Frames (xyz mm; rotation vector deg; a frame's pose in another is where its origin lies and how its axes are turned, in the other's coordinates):
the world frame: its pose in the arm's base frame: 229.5 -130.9 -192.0 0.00 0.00 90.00
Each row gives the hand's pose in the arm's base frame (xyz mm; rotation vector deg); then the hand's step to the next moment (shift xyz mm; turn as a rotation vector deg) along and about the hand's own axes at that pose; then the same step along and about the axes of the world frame.
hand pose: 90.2 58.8 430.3 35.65 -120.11 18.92
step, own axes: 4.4 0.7 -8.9 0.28 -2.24 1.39
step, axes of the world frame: 3.3 -3.7 8.6 -2.59 -0.13 -0.55
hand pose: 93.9 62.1 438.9 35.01 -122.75 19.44
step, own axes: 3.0 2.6 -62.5 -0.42 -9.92 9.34
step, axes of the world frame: 29.0 -39.0 39.5 -12.38 0.72 -5.66
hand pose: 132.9 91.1 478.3 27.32 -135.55 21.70
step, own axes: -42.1 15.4 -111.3 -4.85 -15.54 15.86
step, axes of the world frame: 67.0 -86.1 49.9 -18.90 -1.09 -12.58
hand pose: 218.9 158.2 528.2 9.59 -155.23 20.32
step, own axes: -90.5 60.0 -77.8 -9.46 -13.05 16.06
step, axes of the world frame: 84.6 -101.6 19.1 -16.26 -4.81 -15.18
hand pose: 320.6 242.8 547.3 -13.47 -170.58 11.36
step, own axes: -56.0 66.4 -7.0 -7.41 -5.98 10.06
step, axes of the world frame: 56.6 -65.5 -10.3 -8.28 -4.78 -10.02
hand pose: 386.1 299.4 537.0 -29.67 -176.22 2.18
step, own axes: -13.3 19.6 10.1 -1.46 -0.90 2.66
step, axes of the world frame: 14.0 -18.7 -10.9 -1.38 -1.02 -2.66
